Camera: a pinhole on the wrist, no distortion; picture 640 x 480 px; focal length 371.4 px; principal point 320.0 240.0 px. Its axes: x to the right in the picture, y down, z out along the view. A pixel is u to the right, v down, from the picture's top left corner.
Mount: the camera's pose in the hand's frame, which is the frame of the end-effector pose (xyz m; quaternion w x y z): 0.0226 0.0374 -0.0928 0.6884 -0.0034 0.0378 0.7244
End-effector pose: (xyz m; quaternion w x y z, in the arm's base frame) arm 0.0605 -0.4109 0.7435 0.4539 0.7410 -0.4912 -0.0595
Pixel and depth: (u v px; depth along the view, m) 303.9 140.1 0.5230
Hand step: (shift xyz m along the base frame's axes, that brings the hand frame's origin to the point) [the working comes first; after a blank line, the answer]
In the camera's frame: -0.0227 -0.1407 0.5230

-0.1652 -0.4130 -0.1395
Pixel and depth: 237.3 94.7 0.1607
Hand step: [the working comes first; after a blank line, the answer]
In the camera's frame: -0.0358 -0.0629 0.1607

0.0032 -0.1164 0.0059
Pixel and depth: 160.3 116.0 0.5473
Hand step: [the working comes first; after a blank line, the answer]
In the camera's frame: -0.2353 -0.1827 0.5473

-0.0153 -0.4544 -0.2924
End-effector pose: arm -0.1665 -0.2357 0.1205 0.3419 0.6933 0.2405 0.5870
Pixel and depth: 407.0 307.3 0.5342
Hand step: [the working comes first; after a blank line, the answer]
In the camera's frame: 0.1251 0.0968 0.5342

0.4045 -0.2476 0.0734
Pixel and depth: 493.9 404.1 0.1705
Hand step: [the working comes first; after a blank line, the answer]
In the camera's frame: 0.0798 0.0753 0.1705

0.0569 -0.1307 0.0558
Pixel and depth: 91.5 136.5 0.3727
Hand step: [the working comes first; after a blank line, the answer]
In the camera's frame: -0.2293 -0.1039 0.3727

0.3220 0.1661 -0.0449
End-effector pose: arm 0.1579 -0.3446 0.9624 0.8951 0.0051 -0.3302 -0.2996
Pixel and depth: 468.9 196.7 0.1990
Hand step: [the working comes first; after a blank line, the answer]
In the camera's frame: 0.0798 -0.0232 0.1990

0.0406 0.0980 0.1350
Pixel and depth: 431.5 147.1 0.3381
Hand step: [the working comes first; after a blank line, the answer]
In the camera's frame: 0.1015 -0.0846 0.3381

0.0184 0.1144 0.2861
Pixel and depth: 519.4 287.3 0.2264
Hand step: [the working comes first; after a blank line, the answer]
In the camera's frame: 0.1216 0.0288 0.2264

0.0141 0.1650 0.1339
